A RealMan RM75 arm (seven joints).
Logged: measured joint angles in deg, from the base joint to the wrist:
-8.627, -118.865, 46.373, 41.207, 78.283, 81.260, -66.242
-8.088, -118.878, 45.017, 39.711, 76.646, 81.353, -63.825
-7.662, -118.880, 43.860, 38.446, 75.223, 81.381, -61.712
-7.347, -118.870, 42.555, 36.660, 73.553, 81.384, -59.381
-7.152, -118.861, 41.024, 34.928, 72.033, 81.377, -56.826
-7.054, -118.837, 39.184, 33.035, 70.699, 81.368, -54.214
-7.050, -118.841, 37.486, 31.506, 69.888, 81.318, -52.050
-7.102, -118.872, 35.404, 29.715, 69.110, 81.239, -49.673
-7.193, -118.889, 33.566, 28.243, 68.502, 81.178, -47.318
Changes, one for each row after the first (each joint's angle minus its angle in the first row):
0.539, -0.013, -1.356, -1.496, -1.637, 0.093, 2.417
0.965, -0.015, -2.513, -2.761, -3.060, 0.121, 4.530
1.280, -0.005, -3.818, -4.547, -4.730, 0.124, 6.861
1.475, 0.004, -5.349, -6.279, -6.250, 0.117, 9.416
1.573, 0.028, -7.189, -8.172, -7.584, 0.108, 12.028
1.577, 0.024, -8.887, -9.701, -8.395, 0.058, 14.192
1.525, -0.007, -10.969, -11.492, -9.173, -0.021, 16.569
1.434, -0.024, -12.807, -12.964, -9.781, -0.082, 18.924

